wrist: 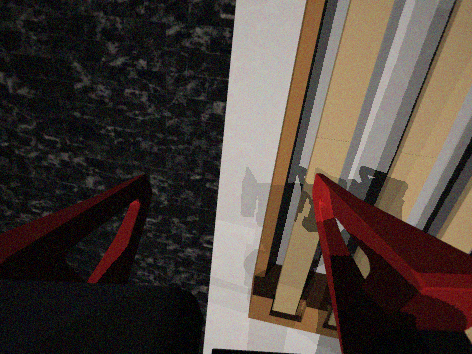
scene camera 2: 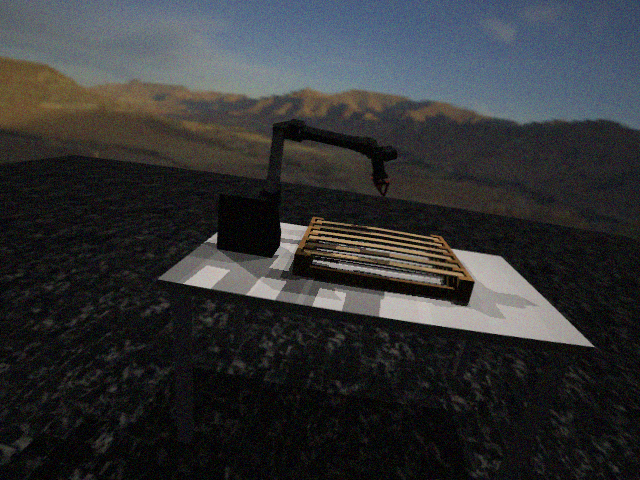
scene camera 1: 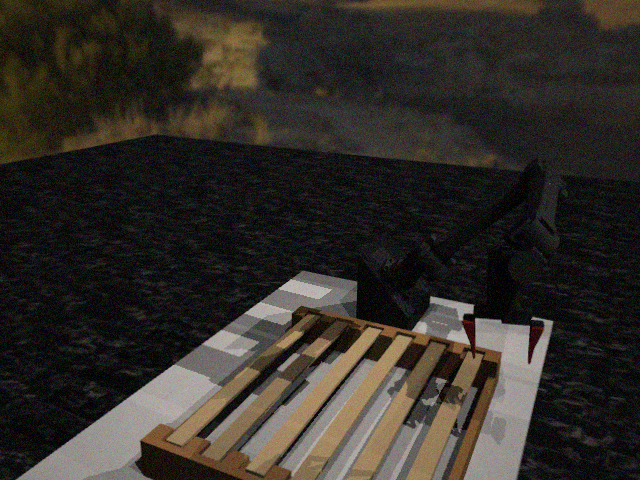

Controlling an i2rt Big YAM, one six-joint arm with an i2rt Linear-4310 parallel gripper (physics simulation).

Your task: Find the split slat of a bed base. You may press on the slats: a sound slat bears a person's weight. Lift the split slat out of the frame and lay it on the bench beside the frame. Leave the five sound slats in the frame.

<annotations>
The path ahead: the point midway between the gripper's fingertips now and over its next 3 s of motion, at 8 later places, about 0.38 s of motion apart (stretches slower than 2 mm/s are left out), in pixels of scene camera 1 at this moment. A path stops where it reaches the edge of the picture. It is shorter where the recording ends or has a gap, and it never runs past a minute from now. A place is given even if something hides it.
The gripper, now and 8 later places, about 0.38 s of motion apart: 501, 360; 500, 361; 494, 362; 408, 337; 353, 325; 355, 323; 339, 331; 321, 343; 323, 342
</annotations>
